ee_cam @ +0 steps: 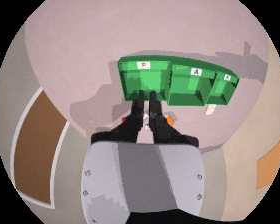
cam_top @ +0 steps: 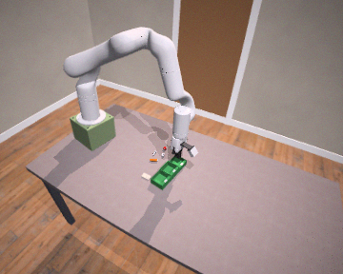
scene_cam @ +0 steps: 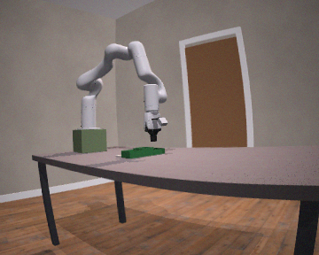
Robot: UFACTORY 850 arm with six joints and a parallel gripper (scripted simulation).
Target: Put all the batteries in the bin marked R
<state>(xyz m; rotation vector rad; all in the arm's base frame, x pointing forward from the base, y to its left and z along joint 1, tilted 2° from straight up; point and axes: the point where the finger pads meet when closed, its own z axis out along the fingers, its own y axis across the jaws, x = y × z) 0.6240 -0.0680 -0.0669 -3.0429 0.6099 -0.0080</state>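
Right now the orange battery is 15 cm behind my hand, 1 cm to the right of it and 9 cm below it. From my hand the other things lie so: grey piece: 17 cm behind, 5 cm to the left, 9 cm below; then green three-compartment bin: 3 cm behind, 8 cm to the right, 7 cm below; then red piece: 12 cm behind, 11 cm to the left, 9 cm below.
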